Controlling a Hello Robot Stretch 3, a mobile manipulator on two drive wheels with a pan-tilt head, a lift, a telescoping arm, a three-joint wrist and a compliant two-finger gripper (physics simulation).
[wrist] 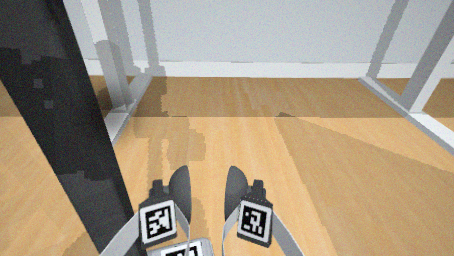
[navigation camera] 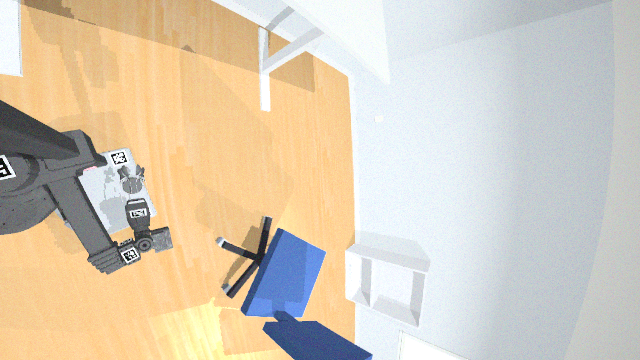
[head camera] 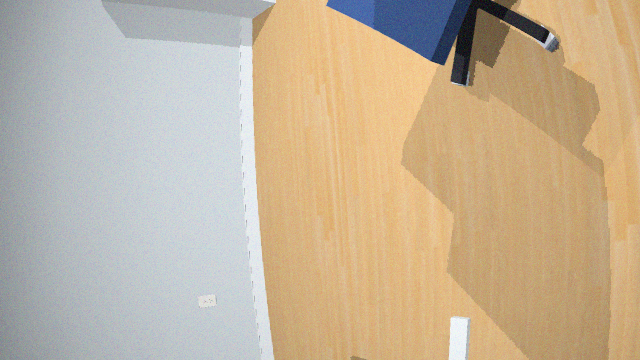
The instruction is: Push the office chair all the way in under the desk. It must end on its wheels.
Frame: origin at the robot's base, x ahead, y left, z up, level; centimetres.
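Seen in the pictures: gripper, fingertip midpoint: (navigation camera: 130,165); robot's base, origin of the base link: (navigation camera: 132,184).
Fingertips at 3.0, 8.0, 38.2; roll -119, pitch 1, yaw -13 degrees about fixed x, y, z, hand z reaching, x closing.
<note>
Offsets run from my fingertips to a thing's middle, as dx, dy, dz. "*": to the spot under its first point. Level surfaces: height alone.
The office chair shows in the navigation view, lower middle: a blue seat (navigation camera: 285,272), a dark blue backrest (navigation camera: 317,340) and a black base @(* +45.1, -82.7, -24.1) (navigation camera: 261,257). It appears upright. In the head view part of its seat @(* +54.6, -66.9, +8.9) (head camera: 400,25) and base shows at the top. The desk @(dz +56.9) (navigation camera: 355,35) shows at the top of the navigation view, with a white foot (navigation camera: 265,92) (head camera: 459,340). The chair stands apart from the desk. My gripper (navigation camera: 132,171) (wrist: 209,184) is open and empty, left of the chair in the navigation view. Desk legs show on both sides in the wrist view.
A white shelf unit (navigation camera: 387,259) stands by the wall, close to the chair. A wall outlet (head camera: 207,301) (navigation camera: 379,119) sits between shelf and desk. My dark arm (navigation camera: 80,210) crosses the left of the navigation view. A white panel (navigation camera: 10,40) shows at its upper left.
</note>
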